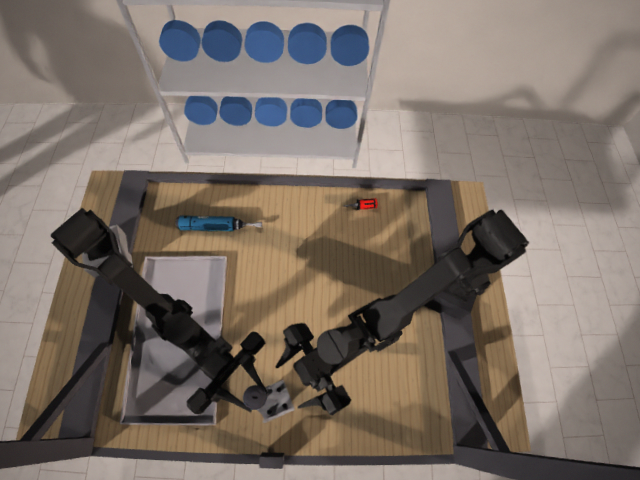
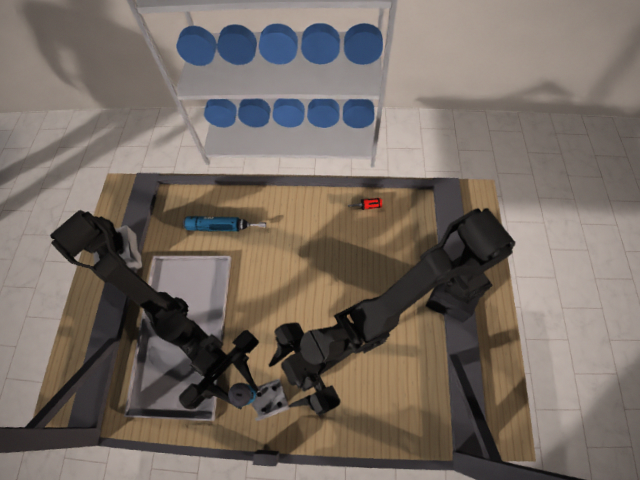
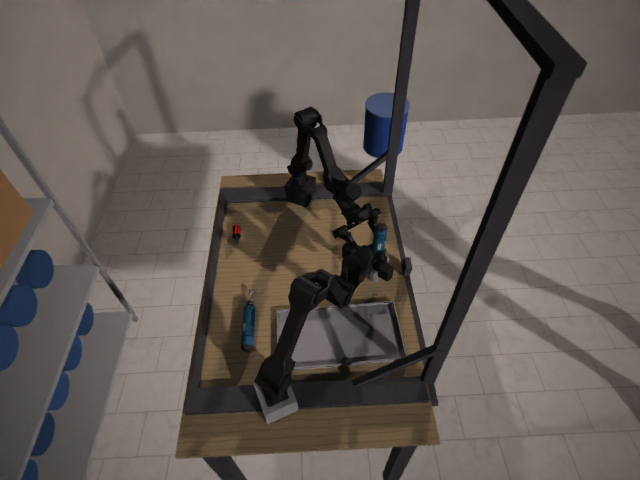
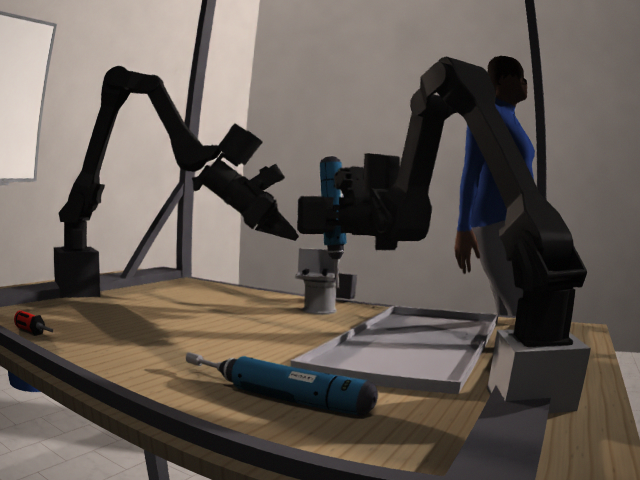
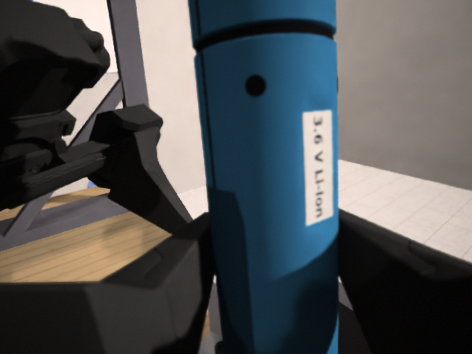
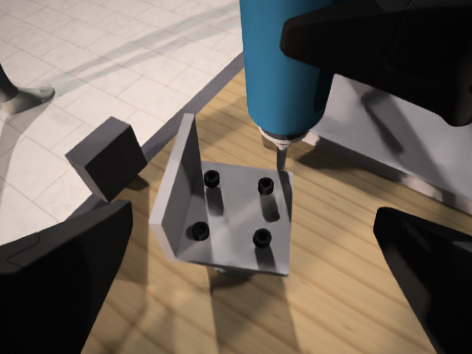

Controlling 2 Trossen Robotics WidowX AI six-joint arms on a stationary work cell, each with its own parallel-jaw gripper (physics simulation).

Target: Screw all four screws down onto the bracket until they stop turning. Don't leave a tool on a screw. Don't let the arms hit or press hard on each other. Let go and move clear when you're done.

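Frame: origin at the left arm's base, x ahead, y left, z up, level; metres.
Seen in the pictures: left gripper, between the fingertips: (image 3: pixel 380 246) (image 4: pixel 330 212) (image 5: pixel 270 221) (image 6: pixel 257 5); right gripper, between the fingertips: (image 1: pixel 287 387) (image 2: pixel 279 385) (image 3: pixel 368 243) (image 4: pixel 296 236) (image 5: pixel 151 284) (image 6: pixel 256 215); left arm's base, origin of its link: (image 1: pixel 100 246) (image 3: pixel 274 392) (image 4: pixel 542 338); right arm's base, origin of its link: (image 1: pixel 458 285) (image 2: pixel 460 287) (image 3: pixel 300 181) (image 4: pixel 75 249).
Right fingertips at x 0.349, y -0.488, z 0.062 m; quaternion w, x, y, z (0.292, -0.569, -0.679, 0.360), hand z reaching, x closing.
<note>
Pixels of each thing's top centre, then the offset from my right fingertips to it.
- blue electric screwdriver, centre of its top: (image 4: pixel 336 156) (image 1: pixel 245 393) (image 2: pixel 230 390) (image 3: pixel 380 228) dx -0.067, dy +0.001, dz +0.149 m
- second blue screwdriver, centre of its top: (image 4: pixel 272 363) (image 1: pixel 217 220) (image 2: pixel 222 220) (image 3: pixel 248 315) dx -0.044, dy +0.482, dz -0.098 m
- small red screwdriver, centre of its top: (image 4: pixel 34 315) (image 2: pixel 365 201) (image 1: pixel 361 201) (image 3: pixel 235 232) dx +0.355, dy +0.413, dz -0.110 m
- grey tray, centre of its top: (image 4: pixel 419 335) (image 1: pixel 176 334) (image 2: pixel 179 331) (image 3: pixel 338 333) dx -0.222, dy +0.220, dz -0.123 m
- dark block, centre of its top: (image 6: pixel 100 139) (image 5: pixel 355 302) (image 4: pixel 343 273) (image 1: pixel 271 461) (image 2: pixel 264 458) (image 3: pixel 407 262) dx -0.083, dy -0.127, dz -0.082 m
My left gripper (image 1: pixel 256 400) (image 5: pixel 270 221) is shut on a blue electric screwdriver (image 2: pixel 240 394) (image 3: pixel 379 240) (image 4: pixel 330 178) (image 6: pixel 285 75), held upright with its bit down. The bit is beside the bracket's edge, near one corner screw and apart from it. The grey L-shaped bracket (image 6: pixel 235 200) (image 4: pixel 315 258) sits on a round grey pedestal (image 4: pixel 320 297). Several black screws (image 6: pixel 212 178) (image 6: pixel 266 185) (image 6: pixel 200 231) (image 6: pixel 262 238) stand in its flat plate, heads raised above it. My right gripper (image 1: pixel 288 386) (image 6: pixel 256 215) is open and empty, above the bracket and close to the left gripper.
A second blue screwdriver (image 1: pixel 206 223) (image 4: pixel 299 384) and a small red screwdriver (image 1: pixel 368 204) (image 4: pixel 26 321) lie on the table. A grey tray (image 1: pixel 183 279) (image 3: pixel 310 335) lies under the left arm. A dark block (image 6: pixel 107 160) sticks up at the table edge beyond the bracket.
</note>
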